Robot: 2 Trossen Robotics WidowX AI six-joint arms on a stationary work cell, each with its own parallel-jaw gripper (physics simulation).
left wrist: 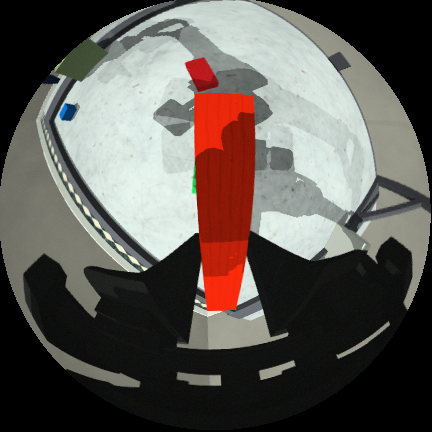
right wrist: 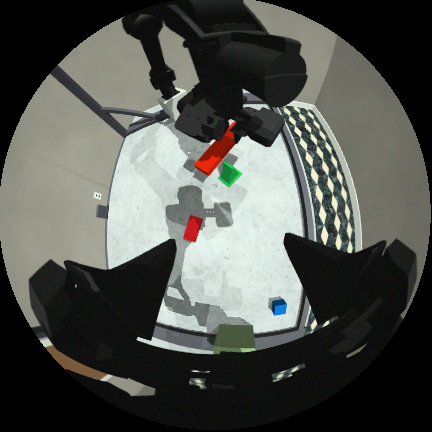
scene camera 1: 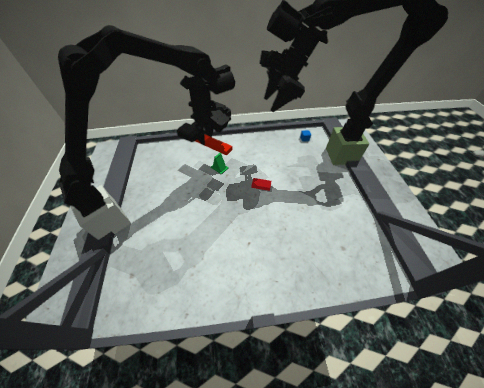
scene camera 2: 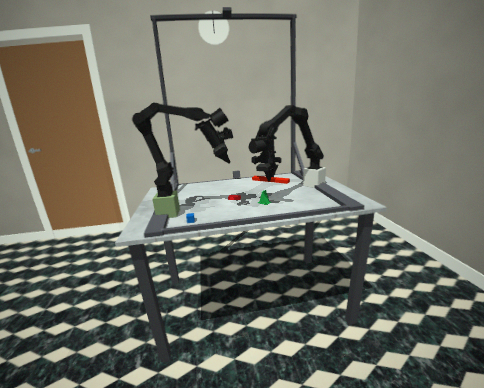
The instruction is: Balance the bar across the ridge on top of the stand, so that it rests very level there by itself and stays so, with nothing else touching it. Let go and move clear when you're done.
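Places are measured from the left arm's base along level axes (x ahead, y left, z up), in centimetres.
Pixels of known places: left gripper, fingertip midpoint: (left wrist: 222, 236) (right wrist: 229, 138) (scene camera 1: 206, 141) (scene camera 2: 270, 180); right gripper, fingertip midpoint: (right wrist: 231, 241) (scene camera 1: 268, 105) (scene camera 2: 228, 159); left arm's base, origin of the base link: (right wrist: 170, 94) (scene camera 1: 91, 204) (scene camera 2: 314, 168); right arm's base, origin of the base link: (scene camera 1: 351, 135) (scene camera 2: 165, 194).
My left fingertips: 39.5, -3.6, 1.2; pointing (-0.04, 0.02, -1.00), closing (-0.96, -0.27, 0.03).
Ahead of a thing's pixels: the offset from my left fingertips to its top centre, as dx, dy, dz. Level surfaces: height alone.
The long red bar {+0.0, +0.0, +1.4} (scene camera 1: 219, 145) (scene camera 2: 280, 180) (left wrist: 225, 175) (right wrist: 217, 155) is in the air above the table. My left gripper (scene camera 1: 201, 136) (scene camera 2: 270, 178) (left wrist: 222, 236) is shut on it, one finger on each side. The green stand (scene camera 1: 219, 164) (scene camera 2: 264, 198) (right wrist: 230, 174) is upright on the table with its narrow ridge on top, apart from the bar. In the left wrist view the bar hides most of the stand (left wrist: 194, 184). My right gripper (scene camera 1: 270, 103) (scene camera 2: 229, 161) (right wrist: 231, 241) is open and empty, high above the table.
A dark red block {+7.1, -20.1, -10.6} (scene camera 1: 261, 184) (scene camera 2: 234, 197) (left wrist: 201, 74) (right wrist: 193, 229) lies on the table {dz -12.2} (scene camera 1: 300, 240) near the stand. A small blue cube {+39.6, -15.3, -8.9} (scene camera 1: 305, 135) (scene camera 2: 190, 218) (left wrist: 68, 112) (right wrist: 279, 307) lies near the right arm's green base (scene camera 1: 347, 147) (scene camera 2: 166, 205).
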